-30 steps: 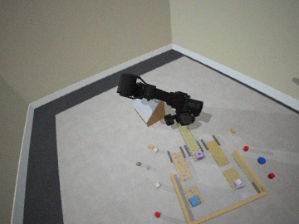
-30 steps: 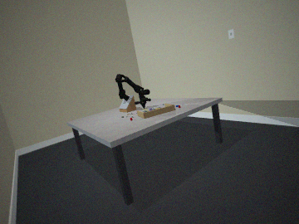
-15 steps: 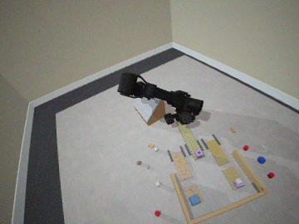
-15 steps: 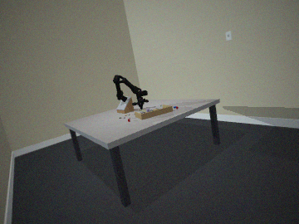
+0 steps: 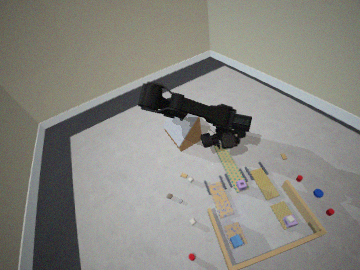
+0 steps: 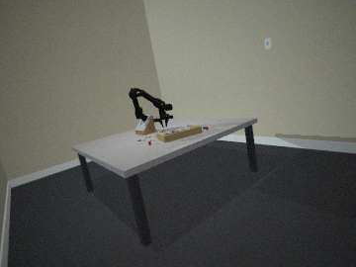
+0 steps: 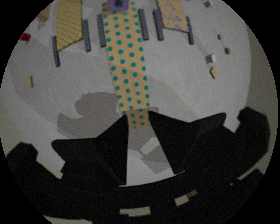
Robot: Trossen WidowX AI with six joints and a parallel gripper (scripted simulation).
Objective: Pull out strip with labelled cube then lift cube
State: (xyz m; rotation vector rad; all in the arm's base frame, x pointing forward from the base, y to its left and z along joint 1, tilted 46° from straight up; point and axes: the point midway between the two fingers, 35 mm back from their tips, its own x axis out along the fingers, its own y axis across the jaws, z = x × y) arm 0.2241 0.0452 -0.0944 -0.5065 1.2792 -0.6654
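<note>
The strip lies 80 mm ahead of my gripper tip, 10 mm to the right of it and 40 mm below it.
</note>
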